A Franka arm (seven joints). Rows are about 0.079 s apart.
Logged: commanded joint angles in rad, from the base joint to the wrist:
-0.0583 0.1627 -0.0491 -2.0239 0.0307 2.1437 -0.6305
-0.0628 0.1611 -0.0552 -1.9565 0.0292 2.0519 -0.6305
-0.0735 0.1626 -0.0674 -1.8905 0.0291 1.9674 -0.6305
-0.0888 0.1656 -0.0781 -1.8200 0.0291 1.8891 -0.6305
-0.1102 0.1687 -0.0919 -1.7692 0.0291 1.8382 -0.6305
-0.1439 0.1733 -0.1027 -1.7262 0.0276 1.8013 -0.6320
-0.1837 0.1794 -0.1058 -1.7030 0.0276 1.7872 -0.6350
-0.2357 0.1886 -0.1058 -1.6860 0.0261 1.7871 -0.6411
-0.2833 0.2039 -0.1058 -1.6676 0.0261 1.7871 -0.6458
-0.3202 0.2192 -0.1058 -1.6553 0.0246 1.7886 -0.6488
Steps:
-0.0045 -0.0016 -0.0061 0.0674 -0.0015 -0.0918 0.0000
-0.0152 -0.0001 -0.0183 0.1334 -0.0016 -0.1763 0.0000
-0.0305 0.0029 -0.0290 0.2039 -0.0016 -0.2546 0.0000
-0.0519 0.0060 -0.0428 0.2547 -0.0016 -0.3055 0.0000
-0.0856 0.0106 -0.0536 0.2977 -0.0031 -0.3424 -0.0015
-0.1254 0.0167 -0.0567 0.3209 -0.0031 -0.3565 -0.0045
-0.1774 0.0259 -0.0567 0.3379 -0.0046 -0.3566 -0.0106
-0.2250 0.0412 -0.0567 0.3563 -0.0046 -0.3566 -0.0153
-0.2619 0.0565 -0.0567 0.3686 -0.0061 -0.3551 -0.0183

